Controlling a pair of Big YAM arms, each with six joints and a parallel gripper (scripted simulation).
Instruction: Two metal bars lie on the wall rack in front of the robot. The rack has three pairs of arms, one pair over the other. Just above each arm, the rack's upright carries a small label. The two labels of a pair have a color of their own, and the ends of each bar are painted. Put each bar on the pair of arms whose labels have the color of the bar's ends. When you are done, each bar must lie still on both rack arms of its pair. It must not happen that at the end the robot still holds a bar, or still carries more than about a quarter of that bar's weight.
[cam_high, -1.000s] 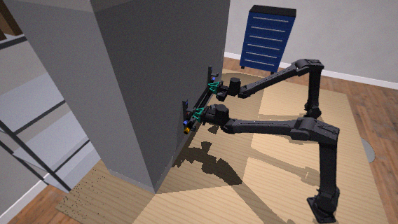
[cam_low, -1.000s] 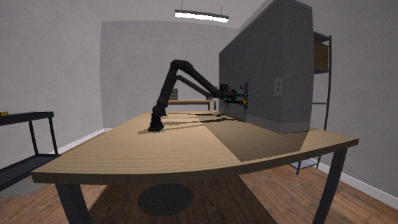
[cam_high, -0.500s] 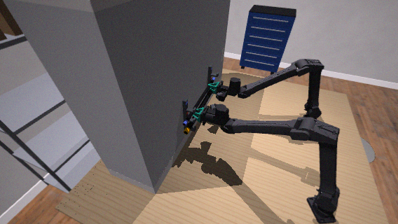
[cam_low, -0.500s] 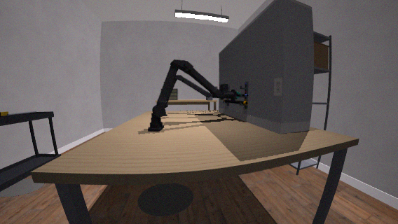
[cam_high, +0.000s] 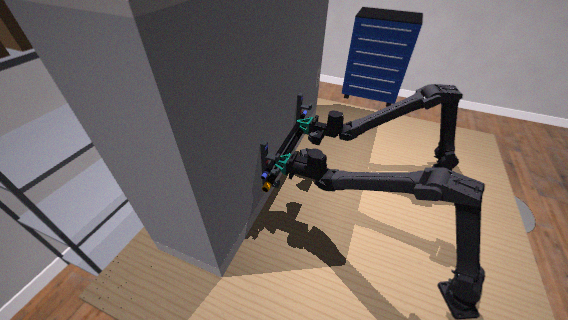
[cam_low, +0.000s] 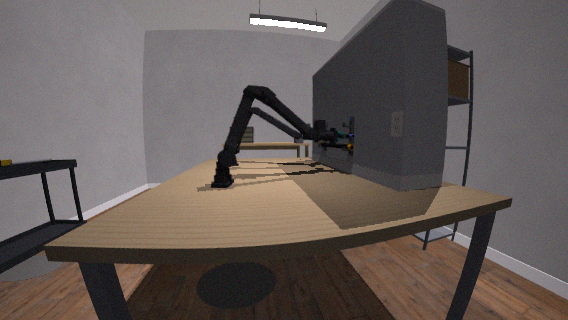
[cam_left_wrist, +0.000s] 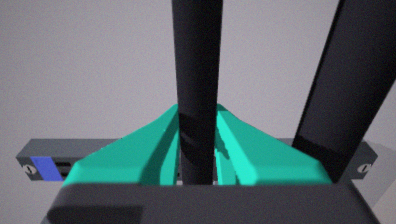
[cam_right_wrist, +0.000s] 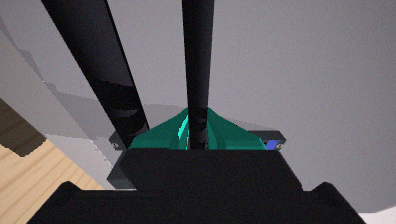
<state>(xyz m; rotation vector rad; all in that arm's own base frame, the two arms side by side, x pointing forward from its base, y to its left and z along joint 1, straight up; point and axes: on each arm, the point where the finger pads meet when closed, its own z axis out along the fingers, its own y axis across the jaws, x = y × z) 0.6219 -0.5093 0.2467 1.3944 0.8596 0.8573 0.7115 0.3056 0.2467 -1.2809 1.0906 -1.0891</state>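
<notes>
My left hand is 10 mm past the blue-ended bar and 150 mm to the left of it. Round my left hand: orange-ended bar 10 mm behind, 150 mm to the right, 70 mm below; grey wall block 170 mm ahead, 180 mm to the right, 200 mm above.
</notes>
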